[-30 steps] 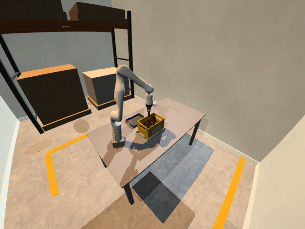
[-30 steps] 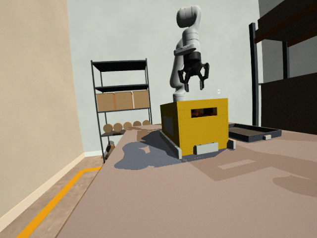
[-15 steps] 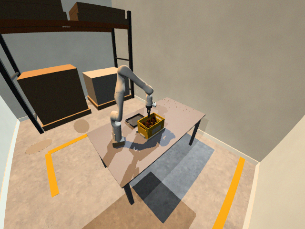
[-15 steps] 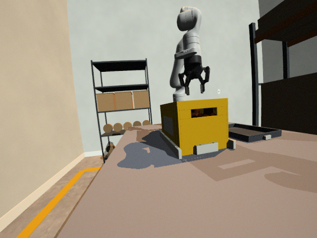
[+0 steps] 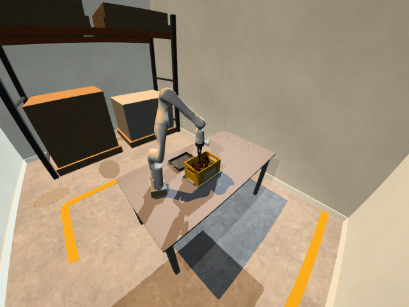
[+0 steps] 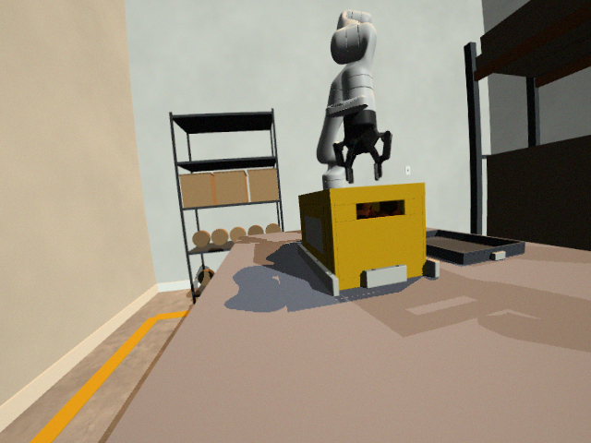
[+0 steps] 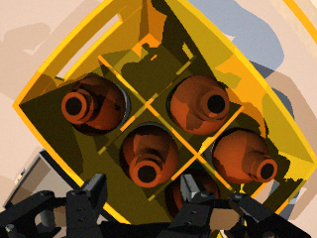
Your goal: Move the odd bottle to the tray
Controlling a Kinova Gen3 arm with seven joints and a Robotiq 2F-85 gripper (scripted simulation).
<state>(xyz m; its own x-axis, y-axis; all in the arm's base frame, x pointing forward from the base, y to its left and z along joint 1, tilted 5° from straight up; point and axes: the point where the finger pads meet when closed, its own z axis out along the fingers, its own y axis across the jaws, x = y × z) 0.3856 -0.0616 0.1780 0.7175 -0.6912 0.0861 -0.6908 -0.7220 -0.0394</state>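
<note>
Now: the yellow crate 120 mm below my hand and 40 mm to the right of it. The rest, counted from my hand: dark tray 250 mm to the left, 190 mm below; brown bottle 120 mm below, 90 mm to the right, 90 mm behind.
</note>
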